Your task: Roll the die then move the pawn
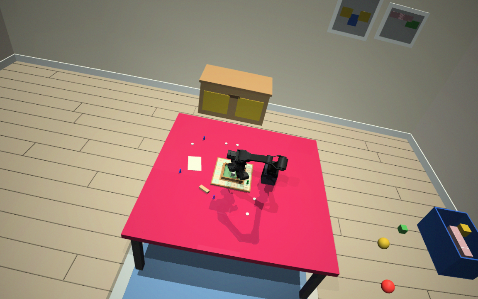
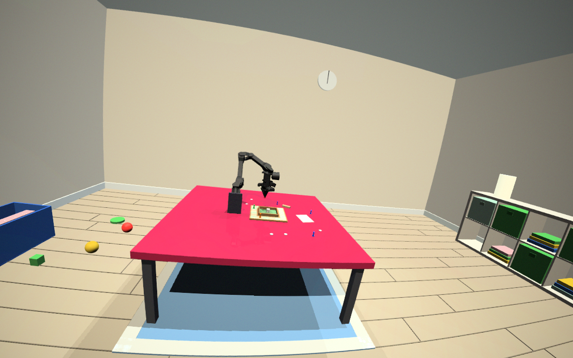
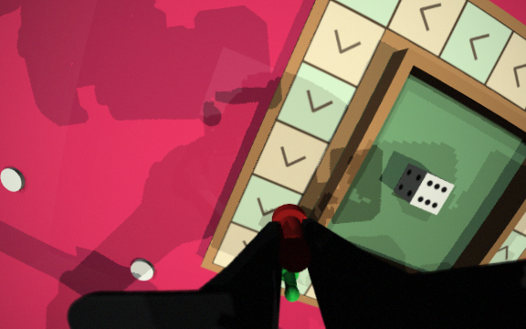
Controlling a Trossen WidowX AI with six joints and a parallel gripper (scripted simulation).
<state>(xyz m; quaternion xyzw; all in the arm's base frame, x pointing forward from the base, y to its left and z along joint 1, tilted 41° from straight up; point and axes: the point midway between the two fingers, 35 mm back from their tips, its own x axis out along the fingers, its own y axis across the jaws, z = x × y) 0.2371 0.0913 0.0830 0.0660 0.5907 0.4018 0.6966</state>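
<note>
My gripper tip is now 100 mm to the left of the white die, 80 mm above it and 30 mm short of it. Round my gripper tip: green tray (120 mm to the right, 100 mm below, 30 mm ahead); red pawn (10 mm above); wooden block (210 mm ahead, 100 mm below, 90 mm to the left).
</note>
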